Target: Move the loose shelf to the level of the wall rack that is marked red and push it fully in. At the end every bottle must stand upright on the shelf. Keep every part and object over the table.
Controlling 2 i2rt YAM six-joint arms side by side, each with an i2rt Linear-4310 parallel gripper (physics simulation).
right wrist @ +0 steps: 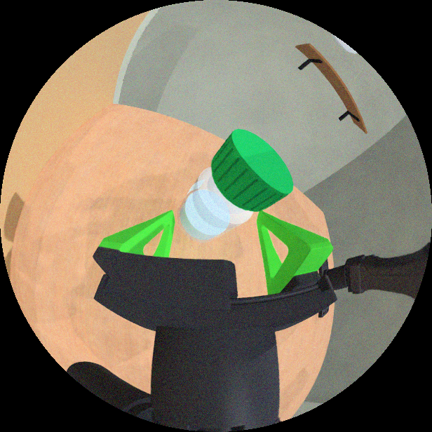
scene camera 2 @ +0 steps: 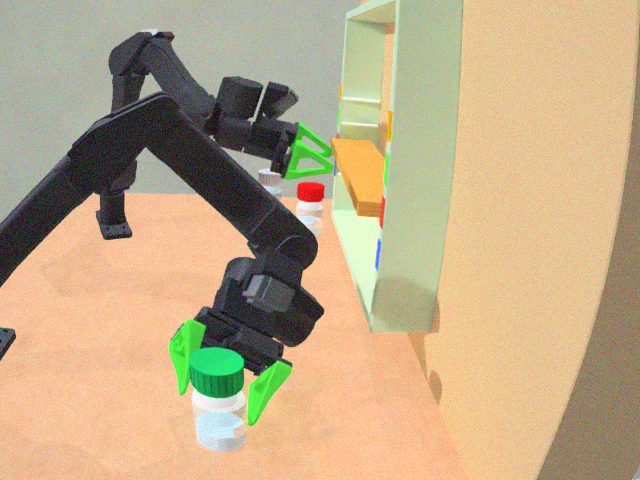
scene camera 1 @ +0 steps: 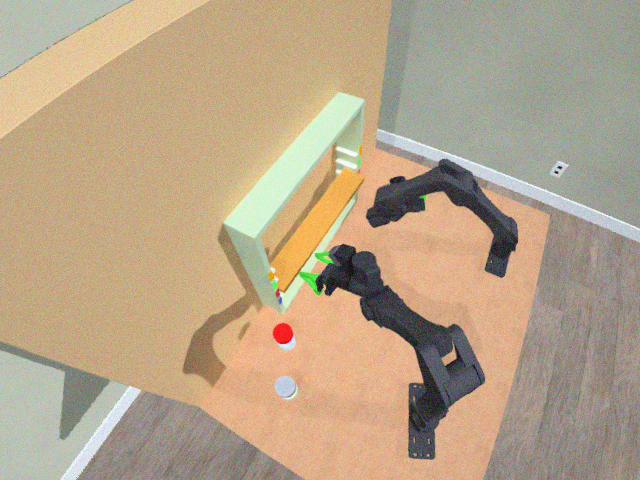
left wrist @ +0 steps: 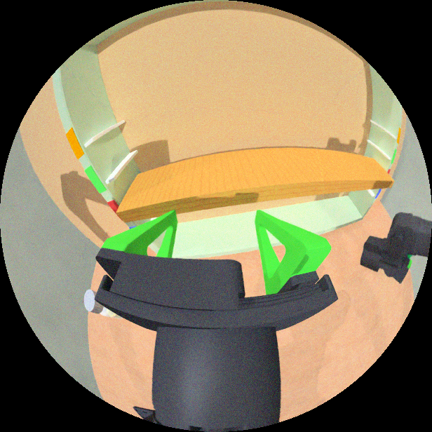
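The orange shelf (scene camera 1: 315, 227) (scene camera 2: 356, 165) (left wrist: 250, 170) sits in the pale green rack (scene camera 1: 294, 165) (scene camera 2: 421, 155) (left wrist: 82, 90) at the red marks; its front edge sticks out past the rack's front. My left gripper (scene camera 1: 309, 264) (scene camera 2: 331, 160) (left wrist: 215, 215) is open and empty, close before the shelf's front edge. My right gripper (scene camera 2: 216, 408) (right wrist: 215, 215) is open, close to an upright green-capped bottle (scene camera 2: 217, 372) (right wrist: 252, 170) on the table; in scene camera 1 the arm hides this bottle. A red-capped bottle (scene camera 1: 283, 334) (scene camera 2: 310, 193) and a grey-capped bottle (scene camera 1: 285, 387) (scene camera 2: 269, 178) (left wrist: 90, 301) stand upright on the table.
The tan wall panel (scene camera 1: 170, 170) (scene camera 2: 527, 155) stands behind the rack. White supports (scene camera 1: 347, 151) (left wrist: 122, 165) show on the rack's inner sides above the shelf. The right forearm (scene camera 1: 413, 191) passes near the rack's far end. The table (scene camera 1: 356, 413) ends behind the green-capped bottle in the right wrist view.
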